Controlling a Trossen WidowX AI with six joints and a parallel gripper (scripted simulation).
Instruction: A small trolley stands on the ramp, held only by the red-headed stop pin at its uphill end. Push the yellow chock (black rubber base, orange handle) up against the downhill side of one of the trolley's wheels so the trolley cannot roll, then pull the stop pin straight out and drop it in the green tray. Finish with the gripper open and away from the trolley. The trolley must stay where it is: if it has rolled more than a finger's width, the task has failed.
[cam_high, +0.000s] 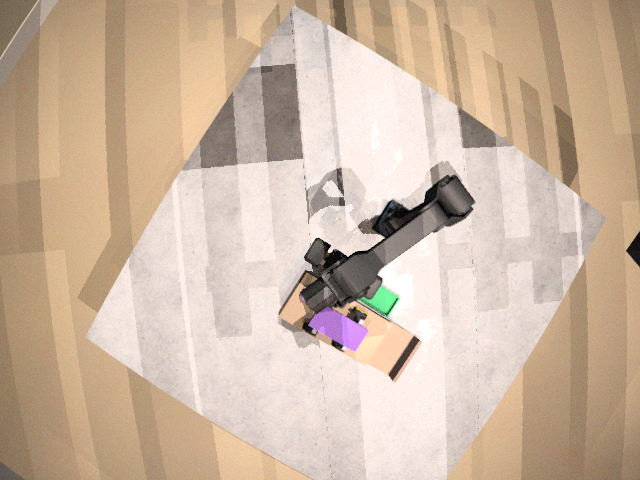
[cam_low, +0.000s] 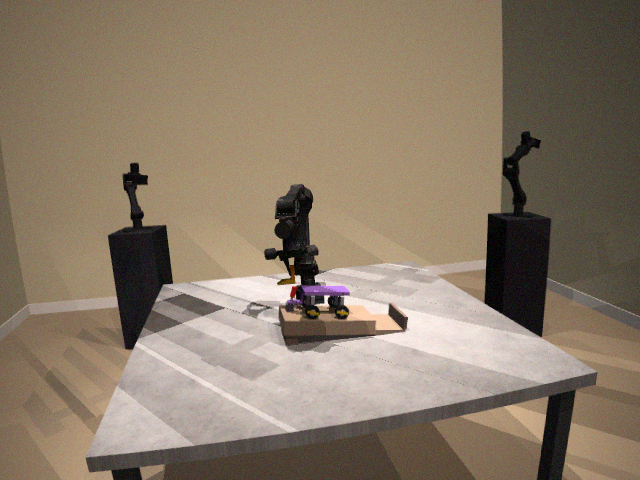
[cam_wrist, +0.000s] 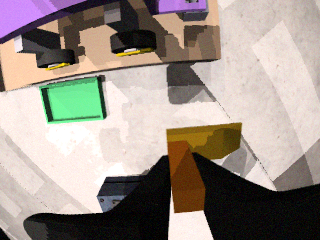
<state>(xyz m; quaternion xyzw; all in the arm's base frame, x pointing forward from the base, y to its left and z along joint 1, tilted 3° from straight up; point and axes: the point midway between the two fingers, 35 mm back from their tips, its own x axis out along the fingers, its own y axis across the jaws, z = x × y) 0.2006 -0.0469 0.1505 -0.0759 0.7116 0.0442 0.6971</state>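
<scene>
The red-headed stop pin is 13 cm ahead of my gripper tip and 4 cm below it. Also, from my gripper tip: yellow chock 2 cm to the right, 1 cm below; tan ramp 13 cm ahead, 12 cm below, 11 cm to the left; purple trolley 13 cm ahead, 10 cm to the left, 6 cm below.
</scene>
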